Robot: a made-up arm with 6 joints.
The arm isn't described. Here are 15 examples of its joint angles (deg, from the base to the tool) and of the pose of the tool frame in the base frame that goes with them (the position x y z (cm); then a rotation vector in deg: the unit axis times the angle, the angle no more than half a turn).
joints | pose
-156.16 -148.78 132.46 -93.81 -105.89 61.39 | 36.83 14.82 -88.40 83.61 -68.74 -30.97
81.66 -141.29 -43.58 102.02 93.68 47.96 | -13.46 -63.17 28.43 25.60 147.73 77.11
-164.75 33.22 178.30 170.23 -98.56 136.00 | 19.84 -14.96 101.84 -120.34 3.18 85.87
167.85 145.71 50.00 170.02 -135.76 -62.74 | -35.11 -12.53 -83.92 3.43 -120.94 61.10
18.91 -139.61 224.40 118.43 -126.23 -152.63 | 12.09 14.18 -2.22 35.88 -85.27 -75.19
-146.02 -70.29 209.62 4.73 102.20 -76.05 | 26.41 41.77 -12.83 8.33 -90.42 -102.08
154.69 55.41 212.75 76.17 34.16 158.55 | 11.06 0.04 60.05 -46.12 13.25 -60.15
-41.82 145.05 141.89 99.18 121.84 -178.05 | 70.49 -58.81 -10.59 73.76 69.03 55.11
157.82 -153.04 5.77 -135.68 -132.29 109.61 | 63.81 -41.42 1.91 -49.53 124.07 54.63
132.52 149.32 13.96 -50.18 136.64 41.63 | 23.05 -6.25 -58.24 -44.91 -70.07 76.32
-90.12 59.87 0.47 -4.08 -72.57 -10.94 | -20.06 -79.37 3.06 109.97 93.22 -54.18
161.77 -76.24 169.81 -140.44 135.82 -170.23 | 83.36 -43.64 -9.92 137.89 27.06 94.85
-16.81 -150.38 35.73 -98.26 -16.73 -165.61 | -83.22 28.14 -16.49 21.15 99.31 109.81
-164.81 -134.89 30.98 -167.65 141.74 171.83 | 97.89 6.40 -2.40 -31.75 -32.60 -162.86
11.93 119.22 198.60 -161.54 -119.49 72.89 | 63.62 32.77 46.98 28.27 96.11 -141.21
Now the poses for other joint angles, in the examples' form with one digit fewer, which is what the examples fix.
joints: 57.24 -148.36 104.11 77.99 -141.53 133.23
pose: -12.7 -27.4 -88.6 6.8 -53.7 -12.3
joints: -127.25 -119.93 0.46 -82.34 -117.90 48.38
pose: 36.3 52.2 50.7 -62.5 54.3 -34.0
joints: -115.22 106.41 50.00 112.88 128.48 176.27
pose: -37.3 -97.5 -31.6 150.2 11.9 31.9
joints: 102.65 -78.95 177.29 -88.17 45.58 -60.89
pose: 20.7 -89.4 -16.3 39.3 41.7 -14.7
